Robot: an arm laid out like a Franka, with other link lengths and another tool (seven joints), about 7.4 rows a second.
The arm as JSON. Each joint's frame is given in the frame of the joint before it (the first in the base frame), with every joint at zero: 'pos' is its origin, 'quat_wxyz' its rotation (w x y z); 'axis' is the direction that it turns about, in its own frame. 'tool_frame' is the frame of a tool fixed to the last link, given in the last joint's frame.
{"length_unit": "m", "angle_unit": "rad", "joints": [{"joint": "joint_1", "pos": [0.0, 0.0, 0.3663], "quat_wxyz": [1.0, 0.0, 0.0, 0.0], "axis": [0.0, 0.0, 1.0]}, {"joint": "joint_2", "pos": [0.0, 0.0, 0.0], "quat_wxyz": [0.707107, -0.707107, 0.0, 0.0], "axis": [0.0, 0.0, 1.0]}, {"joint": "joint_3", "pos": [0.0, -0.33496, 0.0], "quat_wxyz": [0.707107, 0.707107, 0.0, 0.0], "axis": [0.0, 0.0, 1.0]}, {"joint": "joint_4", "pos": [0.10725, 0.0, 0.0], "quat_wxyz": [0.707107, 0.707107, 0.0, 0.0], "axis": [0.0, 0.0, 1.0]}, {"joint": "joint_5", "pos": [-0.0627, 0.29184, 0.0], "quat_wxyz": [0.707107, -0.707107, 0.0, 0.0], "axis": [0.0, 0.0, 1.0]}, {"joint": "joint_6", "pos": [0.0, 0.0, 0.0], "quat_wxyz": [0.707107, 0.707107, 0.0, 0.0], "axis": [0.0, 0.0, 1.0]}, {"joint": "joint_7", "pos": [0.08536, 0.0, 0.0], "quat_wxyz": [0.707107, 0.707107, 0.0, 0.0], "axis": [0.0, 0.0, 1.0]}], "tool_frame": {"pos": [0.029, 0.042, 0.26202], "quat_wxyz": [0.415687, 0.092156, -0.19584, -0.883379]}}
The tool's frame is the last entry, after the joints.
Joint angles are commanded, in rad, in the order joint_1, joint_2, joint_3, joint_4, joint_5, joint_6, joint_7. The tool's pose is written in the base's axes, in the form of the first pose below.
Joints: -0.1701 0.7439 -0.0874 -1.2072 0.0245 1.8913 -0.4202
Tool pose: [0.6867 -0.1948 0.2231 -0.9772 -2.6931 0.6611]
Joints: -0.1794 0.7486 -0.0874 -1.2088 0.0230 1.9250 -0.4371
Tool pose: [0.6930 -0.2028 0.2231 -0.9822 -2.7209 0.6655]
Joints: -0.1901 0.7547 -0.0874 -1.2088 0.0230 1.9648 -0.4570
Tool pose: [0.7008 -0.2118 0.2236 -0.9892 -2.7548 0.6695]
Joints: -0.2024 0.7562 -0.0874 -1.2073 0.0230 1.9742 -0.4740
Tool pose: [0.7014 -0.2205 0.2244 -0.9880 -2.7653 0.6714]
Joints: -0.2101 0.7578 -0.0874 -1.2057 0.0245 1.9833 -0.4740
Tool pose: [0.7023 -0.2263 0.2251 -1.0041 -2.7677 0.6693]
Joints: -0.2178 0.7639 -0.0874 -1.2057 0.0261 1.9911 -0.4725
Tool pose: [0.7016 -0.2318 0.2216 -1.0178 -2.7629 0.6666]
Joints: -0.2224 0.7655 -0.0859 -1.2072 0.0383 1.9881 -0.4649
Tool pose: [0.6997 -0.2318 0.2190 -1.0349 -2.7508 0.6455]
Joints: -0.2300 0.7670 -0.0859 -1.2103 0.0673 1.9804 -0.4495
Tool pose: [0.6956 -0.2315 0.2148 -1.0717 -2.7246 0.6000]
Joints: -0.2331 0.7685 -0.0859 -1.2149 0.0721 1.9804 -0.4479
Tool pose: [0.6934 -0.2325 0.2117 -1.0766 -2.7160 0.5923]
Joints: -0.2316 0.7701 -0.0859 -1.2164 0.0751 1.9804 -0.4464
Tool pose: [0.6932 -0.2308 0.2098 -1.0762 -2.7133 0.5881]
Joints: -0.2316 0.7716 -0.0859 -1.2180 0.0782 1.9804 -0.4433
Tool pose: [0.6925 -0.2302 0.2080 -1.0799 -2.7084 0.5832]
